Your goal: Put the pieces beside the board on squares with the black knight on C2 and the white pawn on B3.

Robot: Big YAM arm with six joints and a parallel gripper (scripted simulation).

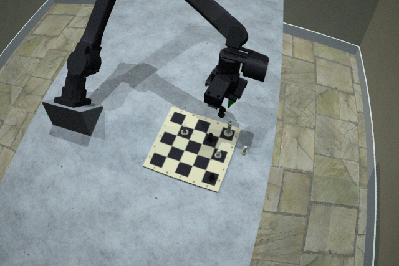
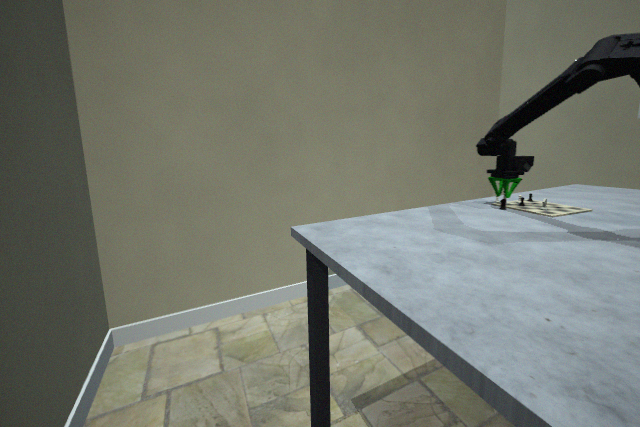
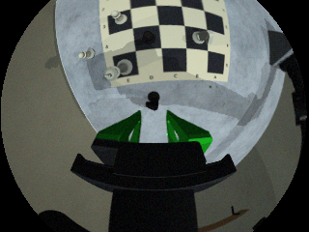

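Now: the black knight 40 mm below my hand. The rest, counted from my hand: tall white piece: 70 mm to the right, 30 mm ahead, 20 mm below; chessboard: 140 mm to the right, 50 mm below, 50 mm behind.
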